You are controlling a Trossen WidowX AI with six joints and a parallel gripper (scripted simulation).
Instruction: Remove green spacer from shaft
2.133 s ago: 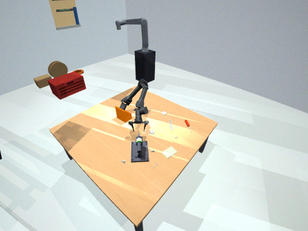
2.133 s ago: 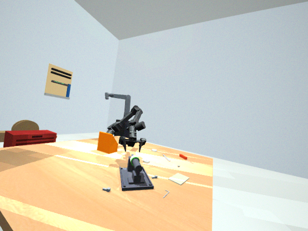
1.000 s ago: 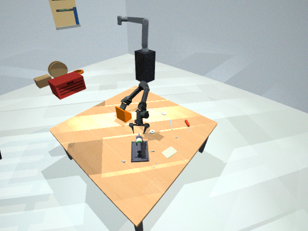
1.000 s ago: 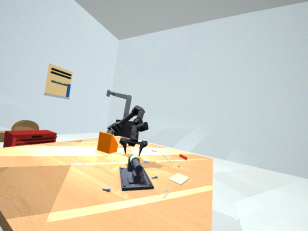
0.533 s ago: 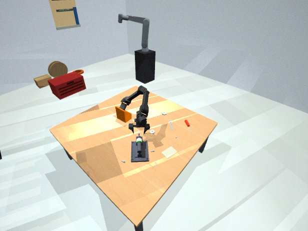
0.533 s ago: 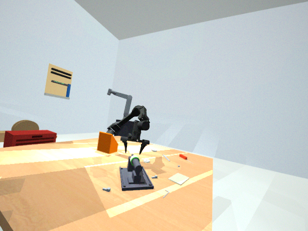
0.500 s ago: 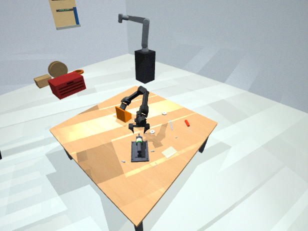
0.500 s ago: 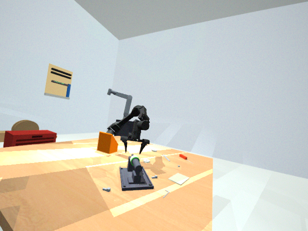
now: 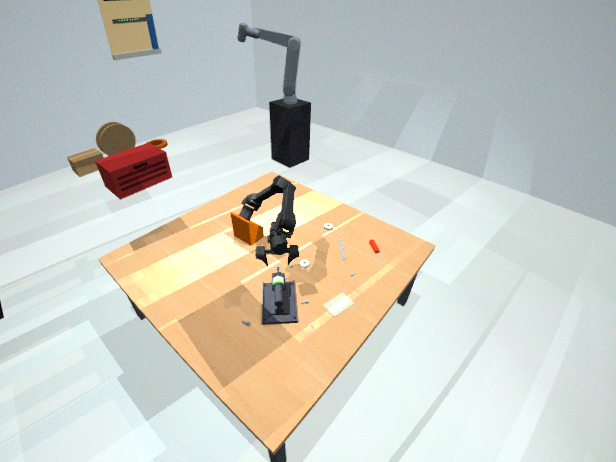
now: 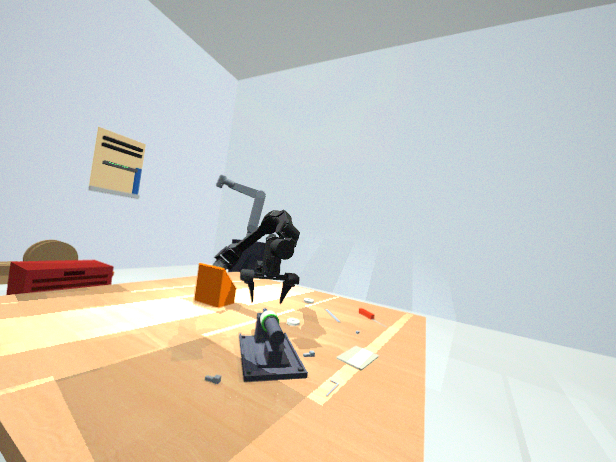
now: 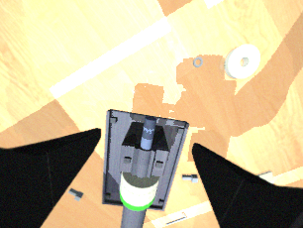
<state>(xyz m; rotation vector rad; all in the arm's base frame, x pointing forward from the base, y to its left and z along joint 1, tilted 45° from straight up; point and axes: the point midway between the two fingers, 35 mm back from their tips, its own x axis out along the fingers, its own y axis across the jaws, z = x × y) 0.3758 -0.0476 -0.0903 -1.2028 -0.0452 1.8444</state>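
My gripper tip is 5 cm short of the grey-blue shaft, 4 cm to the left of it and 3 cm above it. From my gripper tip the other things lie so: grey plate (29 cm ahead, 10 cm below, 9 cm to the left); white disc (49 cm to the left, 11 cm behind, 10 cm below); green spacer (7 cm ahead, 6 cm to the right, 3 cm below).
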